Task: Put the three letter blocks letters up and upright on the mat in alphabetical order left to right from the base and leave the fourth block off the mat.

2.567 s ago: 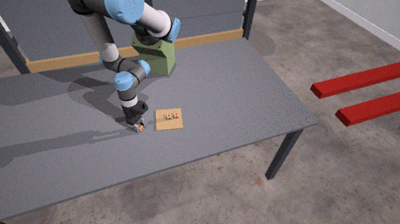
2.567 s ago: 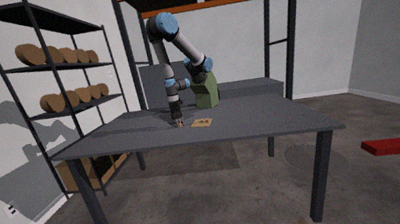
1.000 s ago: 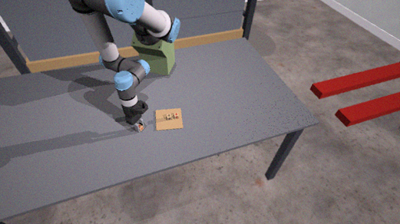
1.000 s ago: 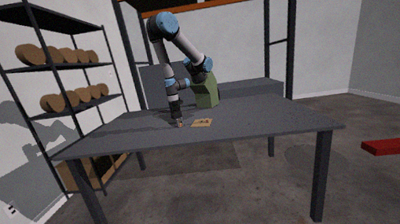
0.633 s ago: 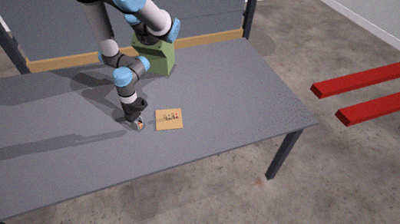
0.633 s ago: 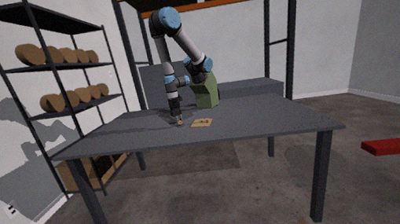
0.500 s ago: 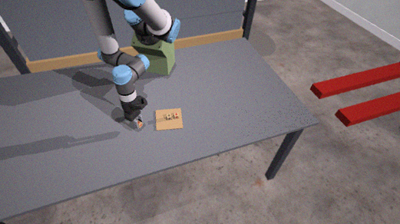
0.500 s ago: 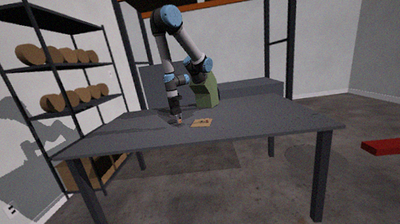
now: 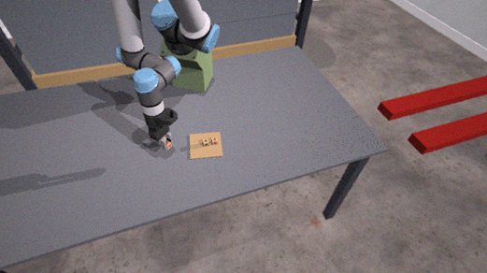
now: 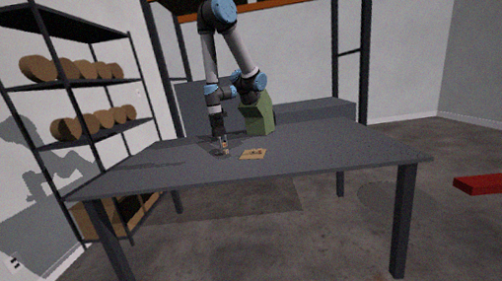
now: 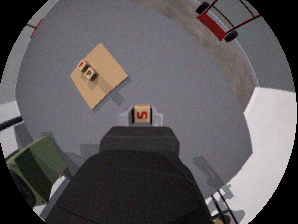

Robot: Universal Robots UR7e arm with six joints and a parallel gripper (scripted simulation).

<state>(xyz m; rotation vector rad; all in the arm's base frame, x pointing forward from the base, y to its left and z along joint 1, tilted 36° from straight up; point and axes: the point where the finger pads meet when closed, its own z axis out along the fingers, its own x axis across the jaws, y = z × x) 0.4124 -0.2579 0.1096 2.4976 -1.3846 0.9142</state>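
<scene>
My gripper is now 20 mm short of the tan mat, 160 mm to the right of it and 90 mm above it.
</scene>
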